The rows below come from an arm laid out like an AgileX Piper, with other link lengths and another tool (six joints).
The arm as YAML. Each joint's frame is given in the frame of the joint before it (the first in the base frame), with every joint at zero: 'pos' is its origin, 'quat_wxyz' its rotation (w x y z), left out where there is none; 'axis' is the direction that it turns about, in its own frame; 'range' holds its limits. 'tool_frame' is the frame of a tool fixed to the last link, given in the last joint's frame.
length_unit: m
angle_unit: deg
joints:
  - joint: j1
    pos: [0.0, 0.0, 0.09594]
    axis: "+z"
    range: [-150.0, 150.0]
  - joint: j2
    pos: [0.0, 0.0, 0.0]
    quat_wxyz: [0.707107, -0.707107, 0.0, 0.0]
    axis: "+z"
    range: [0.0, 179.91]
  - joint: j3
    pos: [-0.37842, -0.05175, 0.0]
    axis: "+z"
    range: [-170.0, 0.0]
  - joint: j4
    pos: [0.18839, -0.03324, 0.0]
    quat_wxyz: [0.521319, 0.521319, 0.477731, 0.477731]
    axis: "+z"
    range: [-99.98, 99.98]
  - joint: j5
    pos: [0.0, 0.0, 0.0]
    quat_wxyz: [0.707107, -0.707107, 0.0, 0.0]
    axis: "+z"
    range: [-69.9, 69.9]
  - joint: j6
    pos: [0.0, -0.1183, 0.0]
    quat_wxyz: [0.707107, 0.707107, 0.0, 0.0]
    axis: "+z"
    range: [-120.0, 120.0]
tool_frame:
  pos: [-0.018, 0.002, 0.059]
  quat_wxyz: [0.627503, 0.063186, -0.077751, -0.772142]
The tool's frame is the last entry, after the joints.
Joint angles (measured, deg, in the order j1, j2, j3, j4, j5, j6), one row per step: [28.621, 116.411, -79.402, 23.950, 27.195, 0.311]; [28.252, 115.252, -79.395, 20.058, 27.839, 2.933]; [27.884, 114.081, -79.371, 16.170, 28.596, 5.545]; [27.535, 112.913, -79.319, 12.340, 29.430, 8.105]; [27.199, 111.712, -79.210, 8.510, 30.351, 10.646]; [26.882, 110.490, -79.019, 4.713, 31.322, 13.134]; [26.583, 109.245, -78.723, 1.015, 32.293, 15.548]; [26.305, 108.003, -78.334, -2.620, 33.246, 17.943]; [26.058, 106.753, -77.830, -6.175, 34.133, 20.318]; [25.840, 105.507, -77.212, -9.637, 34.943, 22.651]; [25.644, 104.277, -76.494, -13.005, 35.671, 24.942]
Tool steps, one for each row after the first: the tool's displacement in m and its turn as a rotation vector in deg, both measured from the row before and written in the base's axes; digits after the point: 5 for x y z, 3 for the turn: [-0.00030, -0.00855, 0.00710, -1.532, -0.944, -0.304]; [-0.00057, -0.00893, 0.00704, -1.606, -0.906, -0.378]; [-0.00085, -0.00912, 0.00689, -1.660, -0.874, -0.445]; [-0.00125, -0.00954, 0.00688, -1.745, -0.855, -0.523]; [-0.00166, -0.00988, 0.00673, -1.821, -0.839, -0.593]; [-0.00208, -0.01011, 0.00660, -1.838, -0.831, -0.676]; [-0.00237, -0.01027, 0.00636, -1.848, -0.828, -0.776]; [-0.00271, -0.01028, 0.00619, -1.818, -0.852, -0.856]; [-0.00301, -0.01018, 0.00594, -1.777, -0.873, -0.904]; [-0.00323, -0.01002, 0.00567, -1.725, -0.896, -0.936]
